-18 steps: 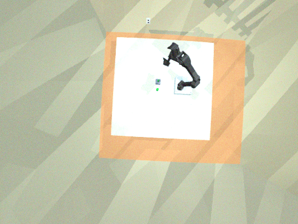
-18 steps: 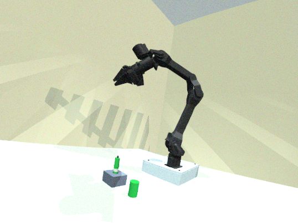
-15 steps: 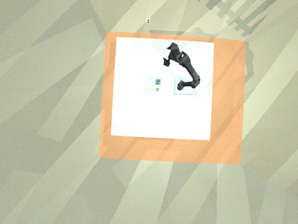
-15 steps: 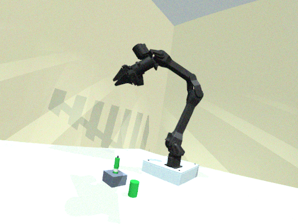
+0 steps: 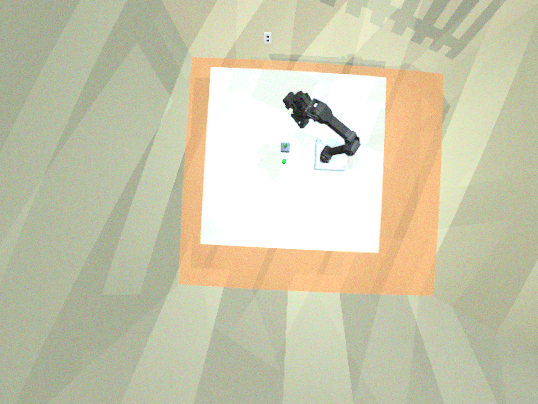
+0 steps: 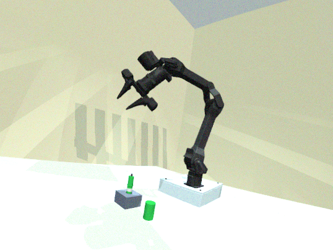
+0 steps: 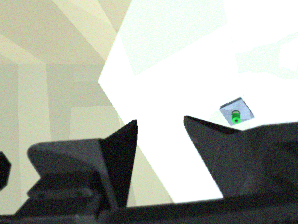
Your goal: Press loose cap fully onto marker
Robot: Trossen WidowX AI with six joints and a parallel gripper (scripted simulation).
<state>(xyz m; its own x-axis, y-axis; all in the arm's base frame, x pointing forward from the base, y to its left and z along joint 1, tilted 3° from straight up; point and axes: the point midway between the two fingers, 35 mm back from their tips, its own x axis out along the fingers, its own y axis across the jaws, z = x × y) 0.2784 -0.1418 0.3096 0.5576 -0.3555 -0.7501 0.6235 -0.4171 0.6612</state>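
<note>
Right now the green cap is 310 mm below my gripper tip, 210 mm to the left of it and 40 mm behind it. Round my gripper tip: grey holder block: 310 mm below, 110 mm to the left, 30 mm behind.
</note>
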